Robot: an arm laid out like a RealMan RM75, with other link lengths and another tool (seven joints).
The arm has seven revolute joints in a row. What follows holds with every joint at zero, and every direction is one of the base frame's.
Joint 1 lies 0.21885 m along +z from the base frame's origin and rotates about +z.
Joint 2 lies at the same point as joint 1 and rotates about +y.
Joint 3 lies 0.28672 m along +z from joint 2 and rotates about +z.
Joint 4 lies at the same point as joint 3 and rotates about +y.
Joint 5 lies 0.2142 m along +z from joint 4 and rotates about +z.
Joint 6 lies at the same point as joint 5 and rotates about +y.
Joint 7 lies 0.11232 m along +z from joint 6 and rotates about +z.
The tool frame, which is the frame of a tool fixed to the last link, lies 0.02 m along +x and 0.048 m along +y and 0.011 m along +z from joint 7; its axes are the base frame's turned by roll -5.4, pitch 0 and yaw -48.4 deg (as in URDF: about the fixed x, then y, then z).
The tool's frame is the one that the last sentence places.
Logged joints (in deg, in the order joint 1, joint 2, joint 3, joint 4, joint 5, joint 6, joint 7), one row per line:
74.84, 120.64, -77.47, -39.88, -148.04, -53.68, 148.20
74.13, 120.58, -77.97, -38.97, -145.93, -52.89, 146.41
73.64, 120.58, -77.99, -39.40, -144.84, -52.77, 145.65
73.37, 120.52, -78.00, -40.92, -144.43, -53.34, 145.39
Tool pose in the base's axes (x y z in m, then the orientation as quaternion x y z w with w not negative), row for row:
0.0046, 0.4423, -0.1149, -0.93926, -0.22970, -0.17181, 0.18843
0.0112, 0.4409, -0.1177, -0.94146, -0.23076, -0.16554, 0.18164
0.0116, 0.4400, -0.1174, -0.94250, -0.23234, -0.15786, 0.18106
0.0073, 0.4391, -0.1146, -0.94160, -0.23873, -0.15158, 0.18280
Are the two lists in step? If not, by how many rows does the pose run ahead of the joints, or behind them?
They are in step.
